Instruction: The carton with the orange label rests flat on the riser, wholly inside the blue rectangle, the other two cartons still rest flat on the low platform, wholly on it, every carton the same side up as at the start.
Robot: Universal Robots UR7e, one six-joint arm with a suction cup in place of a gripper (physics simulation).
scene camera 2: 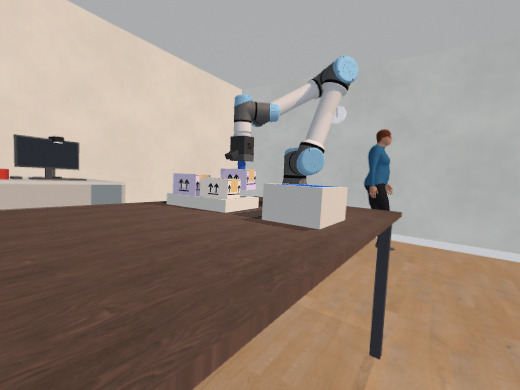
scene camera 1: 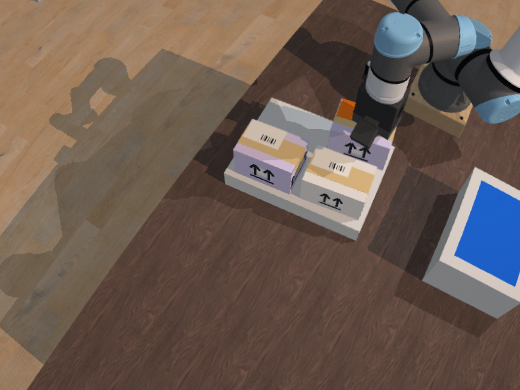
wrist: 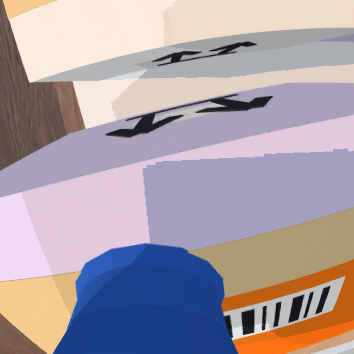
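Note:
The carton with the orange label hangs upright from my blue suction cup, a little above the back right part of the low platform. My wrist hides part of its top in scene camera 1. A lilac carton and a white carton rest flat on the platform, their arrows pointing up. The riser stands apart on the right, with the blue rectangle on its top.
The dark wooden table carries the platform and riser. The arm's base stands behind the platform. The white carton is close in front of the held carton. A person stands beyond the table, and a desk with a monitor is at the left.

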